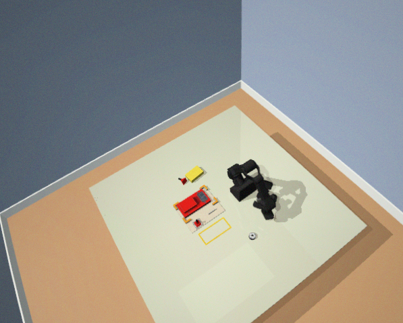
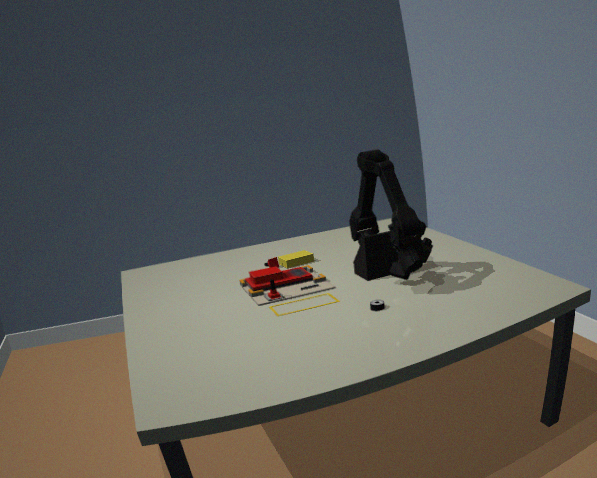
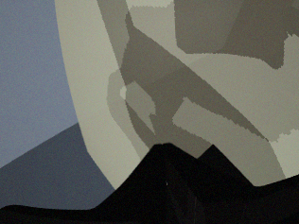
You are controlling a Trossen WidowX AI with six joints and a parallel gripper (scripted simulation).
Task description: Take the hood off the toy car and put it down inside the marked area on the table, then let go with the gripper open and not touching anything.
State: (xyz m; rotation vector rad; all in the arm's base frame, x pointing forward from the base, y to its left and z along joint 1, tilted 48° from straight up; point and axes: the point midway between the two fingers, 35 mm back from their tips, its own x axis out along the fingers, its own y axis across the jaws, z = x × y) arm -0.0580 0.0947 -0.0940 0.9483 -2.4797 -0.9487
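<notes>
The red hood is 41 cm ahead of my gripper tip, 26 cm to the right of it and 2 cm below it. From my gripper tip the other things lie so: small grey mount: 44 cm ahead, 13 cm to the right, 2 cm below; then white wheel: 26 cm ahead, 15 cm to the left, 5 cm below; then base plate: 37 cm ahead, 22 cm to the right, 4 cm below.
</notes>
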